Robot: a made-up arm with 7 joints. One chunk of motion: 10 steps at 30 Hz.
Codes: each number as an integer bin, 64 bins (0 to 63) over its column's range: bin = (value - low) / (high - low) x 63, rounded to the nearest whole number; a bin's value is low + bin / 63 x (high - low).
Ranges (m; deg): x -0.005..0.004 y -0.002..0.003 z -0.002..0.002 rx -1.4..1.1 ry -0.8..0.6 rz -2..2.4
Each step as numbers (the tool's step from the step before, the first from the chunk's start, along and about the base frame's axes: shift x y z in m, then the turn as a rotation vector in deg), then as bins.
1 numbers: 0.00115 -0.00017 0.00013 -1.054 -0.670 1.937
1 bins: 43 23 34 9 6 56
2 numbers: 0.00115 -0.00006 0.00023 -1.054 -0.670 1.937
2 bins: 43 24 35 9 6 56
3 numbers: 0.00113 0.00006 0.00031 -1.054 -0.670 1.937
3 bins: 43 26 36 9 6 56
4 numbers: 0.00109 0.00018 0.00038 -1.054 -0.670 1.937
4 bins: 43 27 37 9 6 56
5 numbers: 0.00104 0.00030 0.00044 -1.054 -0.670 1.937
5 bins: 42 29 38 9 6 56
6 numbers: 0.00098 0.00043 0.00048 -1.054 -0.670 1.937
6 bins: 42 31 39 9 6 56
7 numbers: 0.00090 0.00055 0.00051 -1.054 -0.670 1.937
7 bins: 41 32 40 9 6 56
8 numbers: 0.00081 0.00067 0.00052 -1.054 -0.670 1.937
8 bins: 41 34 40 9 6 56
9 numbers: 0.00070 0.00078 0.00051 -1.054 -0.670 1.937
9 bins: 40 35 40 9 6 56
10 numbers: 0.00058 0.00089 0.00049 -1.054 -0.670 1.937
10 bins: 39 36 39 9 6 56
